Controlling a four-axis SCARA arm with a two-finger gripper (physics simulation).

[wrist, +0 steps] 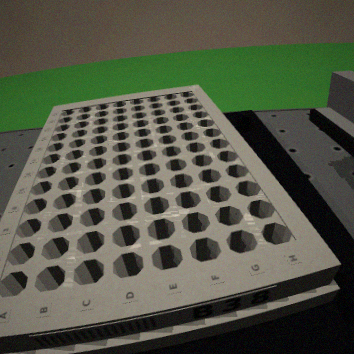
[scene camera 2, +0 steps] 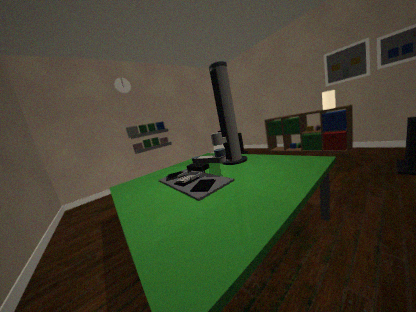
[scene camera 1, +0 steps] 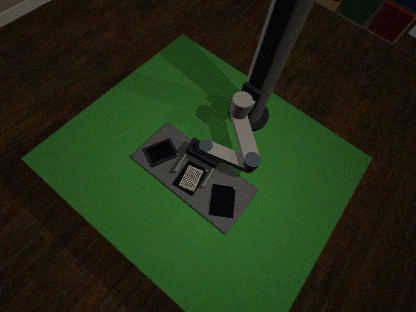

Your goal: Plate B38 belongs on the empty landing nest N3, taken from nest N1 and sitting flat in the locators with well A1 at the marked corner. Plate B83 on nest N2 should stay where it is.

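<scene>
Plate B38 (scene camera 1: 191, 178) (scene camera 2: 188, 178) (wrist: 122, 172), pale with many wells, lies on the middle dark nest (scene camera 1: 179, 184) (wrist: 280, 150). Its label faces the wrist camera, with letters A to H along that near edge. I cannot tell if it is fully down in the locators. My gripper (scene camera 1: 189, 179) is open, its fingers apart from the plate on both sides; one finger shows at the right of the wrist view. A left nest (scene camera 1: 161, 151) and a right nest (scene camera 1: 222, 201) (scene camera 2: 203, 185) look dark. Nest numbers cannot be read, and plate B83 cannot be made out.
The nests stand on a grey board (scene camera 1: 225, 228) (scene camera 2: 200, 197) on the green table (scene camera 1: 125, 210) (scene camera 2: 200, 240). The arm's column (scene camera 1: 280, 55) (scene camera 2: 226, 110) rises behind the board, and the jointed arm (scene camera 1: 245, 135) reaches over the board's rear edge.
</scene>
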